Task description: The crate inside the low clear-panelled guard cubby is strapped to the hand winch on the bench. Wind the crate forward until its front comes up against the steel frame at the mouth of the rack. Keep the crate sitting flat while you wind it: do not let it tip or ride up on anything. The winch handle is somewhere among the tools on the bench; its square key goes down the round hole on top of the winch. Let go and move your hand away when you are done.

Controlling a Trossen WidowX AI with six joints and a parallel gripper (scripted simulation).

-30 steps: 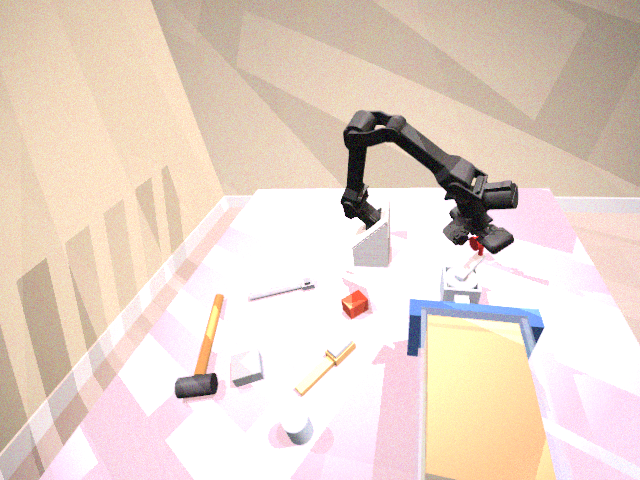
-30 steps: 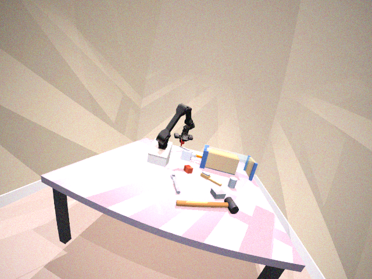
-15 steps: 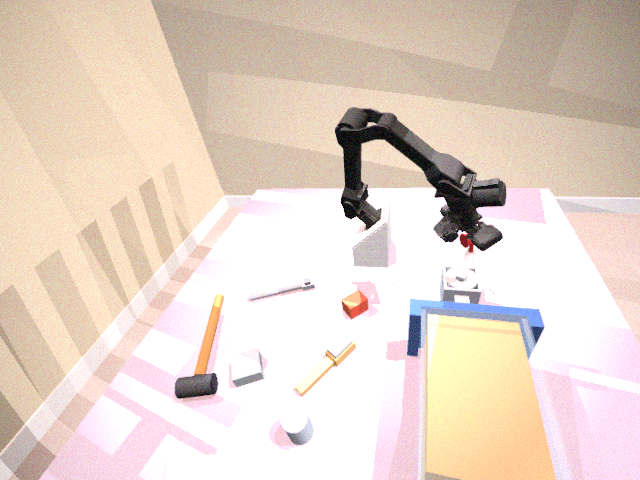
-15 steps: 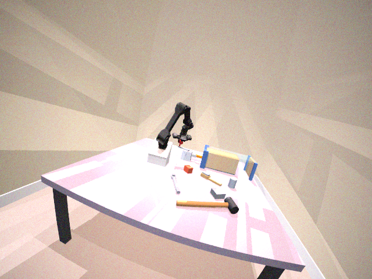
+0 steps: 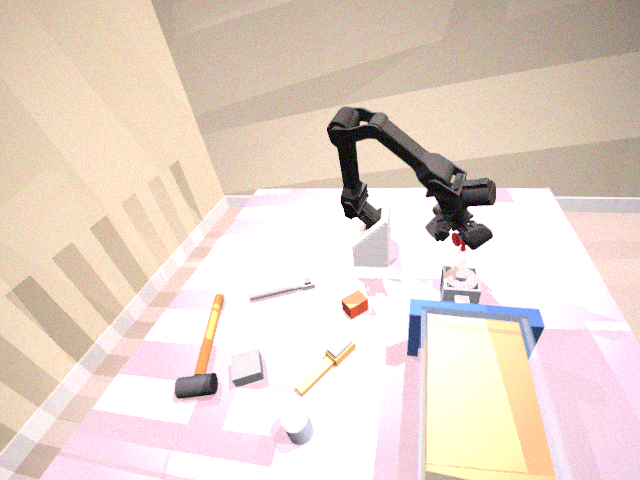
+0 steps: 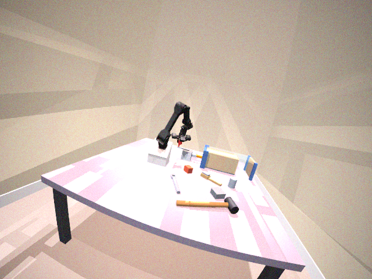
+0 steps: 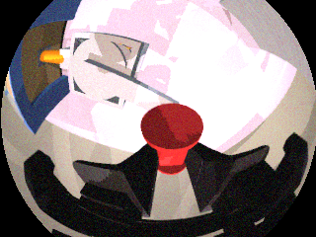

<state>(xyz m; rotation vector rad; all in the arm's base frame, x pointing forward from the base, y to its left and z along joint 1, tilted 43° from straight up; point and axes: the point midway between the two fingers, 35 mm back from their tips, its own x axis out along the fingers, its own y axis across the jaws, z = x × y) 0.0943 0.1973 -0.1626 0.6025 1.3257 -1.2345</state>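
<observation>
Right now my gripper tip is 40 mm short of the crank handle, 20 mm to the left of it and 30 mm above it. Also, from my gripper tip: grey winch: 90 mm ahead, 40 mm to the right, 100 mm below; then frame: 260 mm ahead, 40 mm to the right, 30 mm below; then red knob: 10 mm ahead, 10 mm to the right.
</observation>
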